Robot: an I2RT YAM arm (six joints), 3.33 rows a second.
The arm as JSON. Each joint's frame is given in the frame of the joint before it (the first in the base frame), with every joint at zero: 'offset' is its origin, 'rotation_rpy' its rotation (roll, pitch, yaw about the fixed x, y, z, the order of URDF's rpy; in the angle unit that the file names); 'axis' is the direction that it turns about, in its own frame. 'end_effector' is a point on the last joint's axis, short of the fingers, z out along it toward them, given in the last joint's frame.
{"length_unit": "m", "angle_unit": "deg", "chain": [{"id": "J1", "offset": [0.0, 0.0, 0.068], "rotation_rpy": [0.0, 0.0, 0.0], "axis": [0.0, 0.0, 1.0]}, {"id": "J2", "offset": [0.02, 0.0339, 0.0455], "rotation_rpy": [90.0, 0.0, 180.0], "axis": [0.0, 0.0, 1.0]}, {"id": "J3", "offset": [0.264, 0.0, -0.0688], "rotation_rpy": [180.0, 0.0, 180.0], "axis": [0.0, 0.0, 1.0]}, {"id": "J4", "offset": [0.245, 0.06, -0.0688], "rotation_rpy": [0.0, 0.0, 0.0], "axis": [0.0, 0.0, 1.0]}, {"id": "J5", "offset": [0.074, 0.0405, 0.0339], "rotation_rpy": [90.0, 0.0, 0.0], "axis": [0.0, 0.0, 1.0]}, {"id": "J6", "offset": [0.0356, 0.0, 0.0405], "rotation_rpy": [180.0, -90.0, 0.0], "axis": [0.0, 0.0, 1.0]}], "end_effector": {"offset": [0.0, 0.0, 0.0], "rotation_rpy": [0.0, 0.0, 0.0]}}
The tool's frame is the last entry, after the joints.
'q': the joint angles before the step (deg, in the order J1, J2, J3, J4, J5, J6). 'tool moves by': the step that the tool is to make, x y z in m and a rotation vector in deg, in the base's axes. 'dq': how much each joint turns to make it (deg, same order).
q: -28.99, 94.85, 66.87, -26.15, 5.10, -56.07
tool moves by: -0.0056, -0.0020, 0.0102, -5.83, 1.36, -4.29
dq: -0.01, -1.69, 0.01, -0.05, 7.17, -0.01
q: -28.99, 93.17, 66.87, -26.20, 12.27, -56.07
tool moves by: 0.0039, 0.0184, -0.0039, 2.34, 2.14, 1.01
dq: 3.05, -0.01, -0.02, -3.47, 0.31, 2.34
